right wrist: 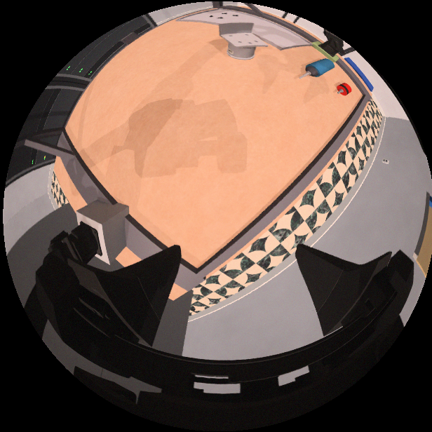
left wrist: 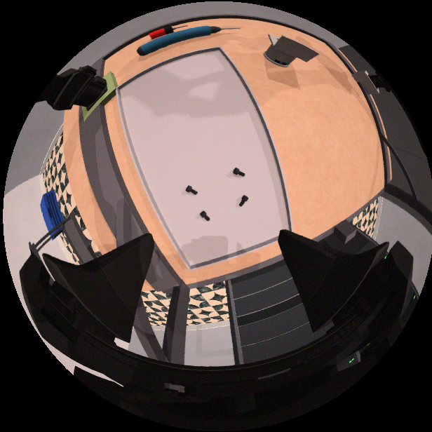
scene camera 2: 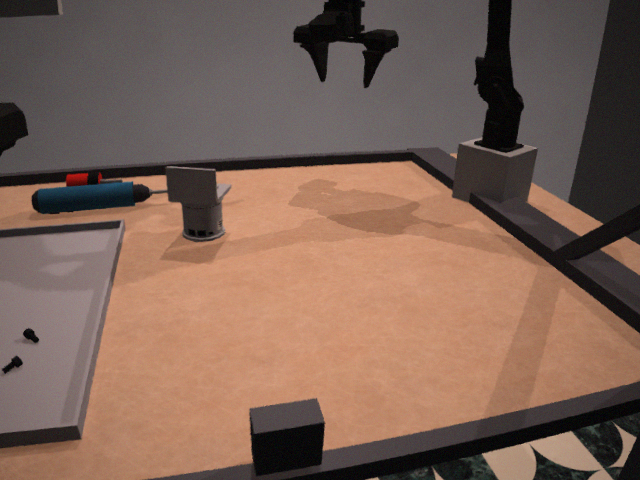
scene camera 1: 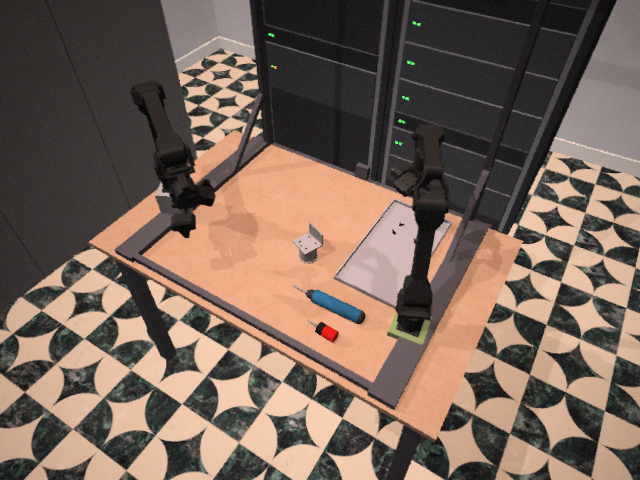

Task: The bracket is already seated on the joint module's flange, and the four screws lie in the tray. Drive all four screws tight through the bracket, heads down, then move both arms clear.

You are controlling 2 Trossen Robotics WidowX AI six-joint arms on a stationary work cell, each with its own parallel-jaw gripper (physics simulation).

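Pixels of known places: right gripper, fingertip midpoint: (scene camera 2: 344,84); left arm's base at its link origin: (scene camera 1: 410,324); right arm's base at its link origin: (scene camera 2: 498,145).
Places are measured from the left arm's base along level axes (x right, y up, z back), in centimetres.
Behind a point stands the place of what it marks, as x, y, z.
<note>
The grey L-shaped bracket (scene camera 1: 306,241) @(12.7, 4.5, -38.4) (scene camera 2: 191,184) @(15.5, 6.7, -36.2) (left wrist: 299,48) (right wrist: 252,42) sits on the upright joint module (scene camera 1: 308,256) @(9.9, 1.2, -36.4) (scene camera 2: 202,222) @(15.2, 0.8, -37.3) (right wrist: 241,51), its flat plate showing dark holes and its tab standing up. Several black screws (left wrist: 239,172) (scene camera 2: 31,335) @(33.9, -1.0, -16.0) (scene camera 1: 394,231) @(33.4, -0.7, -15.6) lie apart on the grey tray (scene camera 1: 361,263) @(16.4, -1.6, -20.9) (scene camera 2: 46,268) @(17.6, -1.7, -16.1) (left wrist: 180,145). My left gripper (left wrist: 216,238) is open and empty, above the screw end of the tray; its fingertips are unclear in scene camera 1. My right gripper (scene camera 2: 344,83) @(-5.7, 15.6, -67.7) (right wrist: 241,251) is open and empty, high above the table, away from the bracket.
A blue driver (scene camera 1: 337,305) @(-3.9, 1.8, -20.6) (scene camera 2: 87,197) @(-1.1, 0.7, -21.2) (left wrist: 175,40) (right wrist: 320,67) and a short red screwdriver (scene camera 1: 327,331) @(-12.6, 1.2, -19.9) (scene camera 2: 80,179) @(-10.8, 0.7, -19.8) (left wrist: 158,33) (right wrist: 344,89) lie near the tray. A dark frame borders the table; a dark block (scene camera 2: 286,436) @(57.9, 2.6, -35.8) stands on it.
</note>
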